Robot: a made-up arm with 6 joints.
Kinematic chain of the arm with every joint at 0, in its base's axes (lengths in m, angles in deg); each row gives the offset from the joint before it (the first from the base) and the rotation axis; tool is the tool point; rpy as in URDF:
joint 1: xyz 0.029 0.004 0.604 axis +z
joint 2: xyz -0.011 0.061 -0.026 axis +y
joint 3: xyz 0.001 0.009 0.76 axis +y
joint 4: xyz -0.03 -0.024 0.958 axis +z
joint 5: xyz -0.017 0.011 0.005 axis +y
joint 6: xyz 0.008 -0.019 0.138 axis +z
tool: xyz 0.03 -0.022 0.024 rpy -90 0 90
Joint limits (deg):
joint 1: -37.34..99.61
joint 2: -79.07..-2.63
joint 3: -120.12..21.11
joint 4: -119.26..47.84
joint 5: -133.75..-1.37
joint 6: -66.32..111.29
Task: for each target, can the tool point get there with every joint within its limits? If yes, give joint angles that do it. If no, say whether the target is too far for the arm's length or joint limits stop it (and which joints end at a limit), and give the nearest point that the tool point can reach.
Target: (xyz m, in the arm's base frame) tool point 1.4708 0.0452 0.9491
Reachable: no: joint limits stop it (at a limit: joint 1, joint 2, joint 3, joint 4) | nearest point 0.2544 -0.7040 0.7678 | short by 1.440 m
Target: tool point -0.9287 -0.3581 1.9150
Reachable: yes | joints 31.94 -34.20 2.50 -76.57 -120.29 -32.01
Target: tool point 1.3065 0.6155 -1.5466
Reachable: no: too far | nearest point -0.1307 0.3244 -0.2841 | short by 1.935 m
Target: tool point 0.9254 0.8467 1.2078
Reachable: no: joint limits stop it (at a limit: joint 2, joint 3, joint 4, joint 6) | nearest point 0.2739 0.2342 2.1391 | short by 1.291 m
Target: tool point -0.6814 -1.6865 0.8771
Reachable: yes | joints 70.22 -65.91 -21.23 -81.60 -26.45 -0.90
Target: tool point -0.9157 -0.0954 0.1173
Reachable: yes | joints 11.38 -57.01 -91.94 -6.58 -120.89 94.43
